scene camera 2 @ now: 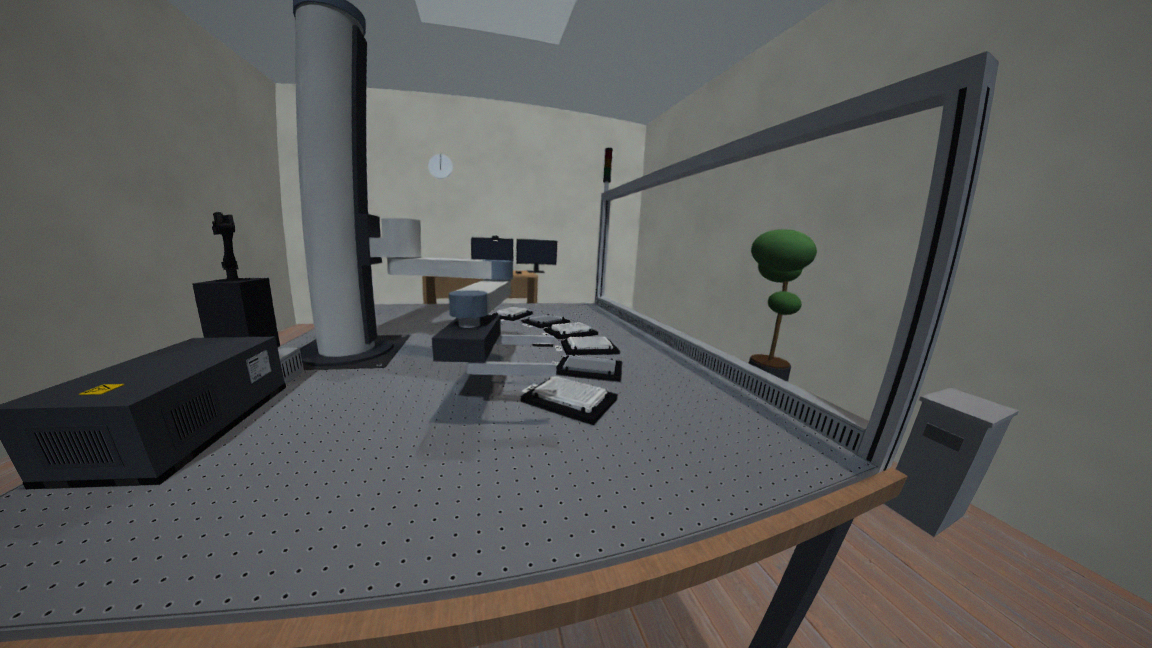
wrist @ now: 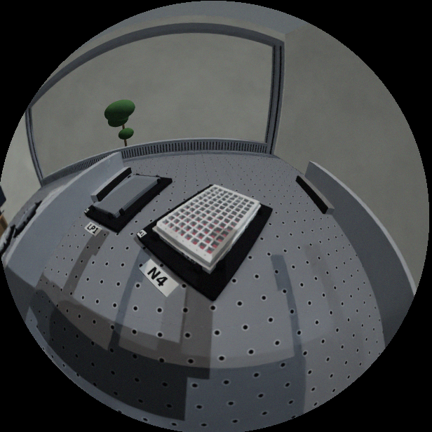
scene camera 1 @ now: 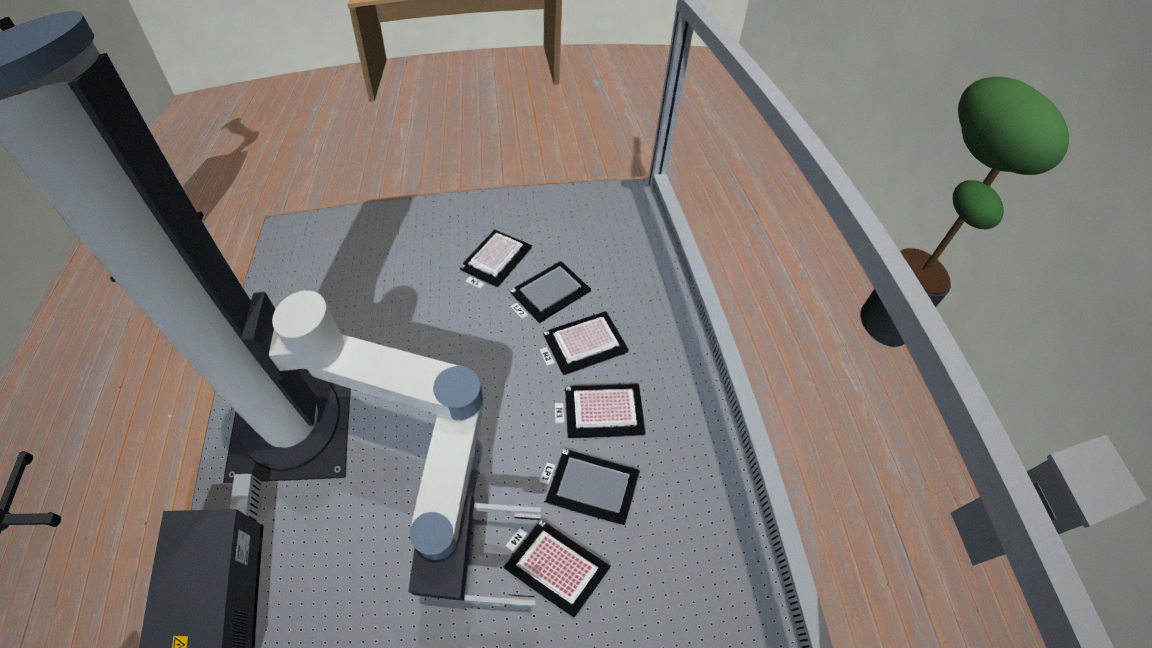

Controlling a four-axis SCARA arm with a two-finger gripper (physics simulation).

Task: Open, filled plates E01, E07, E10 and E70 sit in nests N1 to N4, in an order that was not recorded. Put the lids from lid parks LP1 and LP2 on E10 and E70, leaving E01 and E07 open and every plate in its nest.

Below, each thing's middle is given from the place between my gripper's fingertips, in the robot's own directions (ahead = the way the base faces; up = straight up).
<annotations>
Right now the N4 plate [scene camera 1: 550, 562] is 8 cm below my hand, 3 cm ahead of it and 1 cm to the right of it. Round my hand: nest N4 [scene camera 2: 591, 418]: 10 cm below, 3 cm ahead, 1 cm to the right; N3 plate [scene camera 1: 593, 408]: 32 cm to the left, 18 cm ahead, 8 cm below; lid park LP1 [scene camera 1: 552, 498]: 15 cm to the left, 13 cm ahead, 10 cm below.
</annotations>
